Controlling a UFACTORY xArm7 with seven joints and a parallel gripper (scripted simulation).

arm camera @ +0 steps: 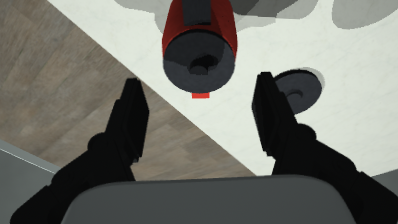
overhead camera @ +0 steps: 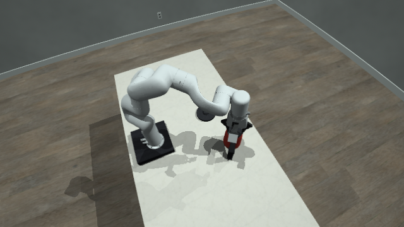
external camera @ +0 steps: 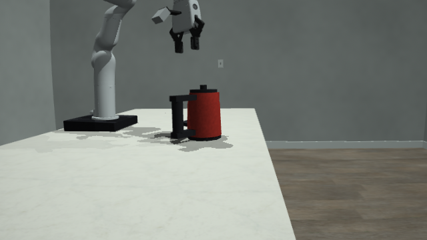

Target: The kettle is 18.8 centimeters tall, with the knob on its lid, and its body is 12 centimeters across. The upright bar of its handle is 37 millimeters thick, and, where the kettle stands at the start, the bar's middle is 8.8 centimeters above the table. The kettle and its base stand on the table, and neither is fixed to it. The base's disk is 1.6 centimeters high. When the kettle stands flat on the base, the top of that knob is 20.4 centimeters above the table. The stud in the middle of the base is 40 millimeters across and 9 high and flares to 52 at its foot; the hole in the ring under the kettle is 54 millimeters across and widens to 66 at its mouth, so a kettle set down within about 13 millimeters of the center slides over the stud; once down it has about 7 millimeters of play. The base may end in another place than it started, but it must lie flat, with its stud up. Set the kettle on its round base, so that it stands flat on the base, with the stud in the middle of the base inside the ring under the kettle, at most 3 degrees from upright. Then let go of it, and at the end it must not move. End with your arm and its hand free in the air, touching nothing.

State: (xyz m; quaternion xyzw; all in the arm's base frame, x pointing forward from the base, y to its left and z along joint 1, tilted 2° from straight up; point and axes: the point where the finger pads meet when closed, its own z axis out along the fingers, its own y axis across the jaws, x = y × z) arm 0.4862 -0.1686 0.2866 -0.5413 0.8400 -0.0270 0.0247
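My gripper is now 20 mm short of the red kettle, 30 mm to the right of it and 220 mm above it. From my hand the other things lie so: round black base: 90 mm behind, 340 mm to the left, 300 mm below.
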